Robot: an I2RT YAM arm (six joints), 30 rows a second.
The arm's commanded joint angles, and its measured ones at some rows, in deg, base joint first. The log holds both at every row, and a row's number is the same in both.
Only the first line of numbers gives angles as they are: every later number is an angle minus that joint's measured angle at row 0.
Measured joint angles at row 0:
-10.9 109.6 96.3 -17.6 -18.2 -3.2
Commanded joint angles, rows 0 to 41:
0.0 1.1 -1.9 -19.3 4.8 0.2
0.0 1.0 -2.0 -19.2 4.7 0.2
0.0 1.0 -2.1 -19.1 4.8 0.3
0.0 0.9 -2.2 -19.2 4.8 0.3
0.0 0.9 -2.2 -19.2 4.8 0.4
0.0 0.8 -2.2 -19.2 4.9 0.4
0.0 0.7 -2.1 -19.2 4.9 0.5
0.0 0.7 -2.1 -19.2 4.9 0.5
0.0 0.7 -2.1 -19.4 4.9 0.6
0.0 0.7 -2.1 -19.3 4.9 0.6
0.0 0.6 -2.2 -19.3 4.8 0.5
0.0 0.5 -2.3 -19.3 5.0 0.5
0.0 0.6 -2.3 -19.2 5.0 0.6
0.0 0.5 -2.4 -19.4 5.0 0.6
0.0 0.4 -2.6 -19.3 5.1 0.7
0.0 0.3 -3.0 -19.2 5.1 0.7
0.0 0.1 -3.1 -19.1 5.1 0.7
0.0 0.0 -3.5 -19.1 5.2 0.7
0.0 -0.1 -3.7 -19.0 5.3 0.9
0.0 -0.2 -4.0 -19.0 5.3 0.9
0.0 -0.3 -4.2 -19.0 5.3 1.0
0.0 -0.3 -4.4 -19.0 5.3 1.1
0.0 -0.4 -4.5 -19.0 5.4 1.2
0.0 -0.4 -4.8 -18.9 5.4 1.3
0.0 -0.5 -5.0 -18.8 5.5 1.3
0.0 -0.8 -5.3 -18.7 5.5 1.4
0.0 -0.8 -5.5 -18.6 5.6 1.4
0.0 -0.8 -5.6 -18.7 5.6 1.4
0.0 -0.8 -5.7 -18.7 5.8 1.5
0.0 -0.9 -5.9 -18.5 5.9 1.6
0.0 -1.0 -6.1 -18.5 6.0 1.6
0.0 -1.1 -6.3 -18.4 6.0 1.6
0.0 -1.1 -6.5 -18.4 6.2 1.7
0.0 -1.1 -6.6 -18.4 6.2 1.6
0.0 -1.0 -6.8 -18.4 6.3 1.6
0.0 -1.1 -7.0 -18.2 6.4 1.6
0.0 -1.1 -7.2 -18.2 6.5 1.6
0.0 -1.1 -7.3 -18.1 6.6 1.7
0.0 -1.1 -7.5 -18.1 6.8 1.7
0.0 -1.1 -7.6 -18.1 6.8 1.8
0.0 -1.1 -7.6 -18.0 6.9 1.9
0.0 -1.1 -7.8 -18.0 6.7 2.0
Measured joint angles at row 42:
0.0 -2.7 -6.0 5.3 1.7 1.5
